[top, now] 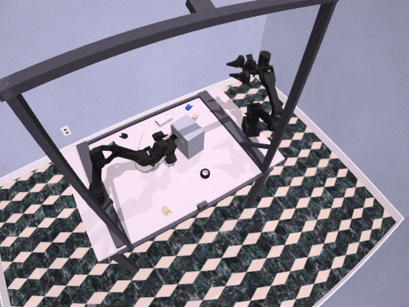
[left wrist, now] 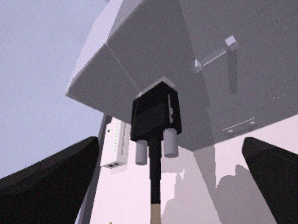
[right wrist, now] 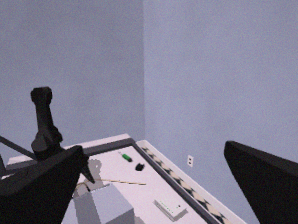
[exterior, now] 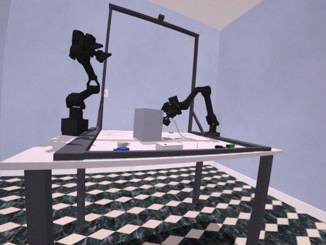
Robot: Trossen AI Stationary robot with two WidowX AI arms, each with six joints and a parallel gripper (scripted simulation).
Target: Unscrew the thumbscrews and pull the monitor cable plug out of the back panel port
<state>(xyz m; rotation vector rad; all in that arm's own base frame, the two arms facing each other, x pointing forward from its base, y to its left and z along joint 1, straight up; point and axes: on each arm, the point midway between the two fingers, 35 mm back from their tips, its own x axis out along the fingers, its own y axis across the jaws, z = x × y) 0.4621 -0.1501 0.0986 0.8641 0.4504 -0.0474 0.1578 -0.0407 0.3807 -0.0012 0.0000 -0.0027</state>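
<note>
The grey box lies 20 mm ahead of my left hand, 130 mm to the right of it and 50 mm below it.
</note>
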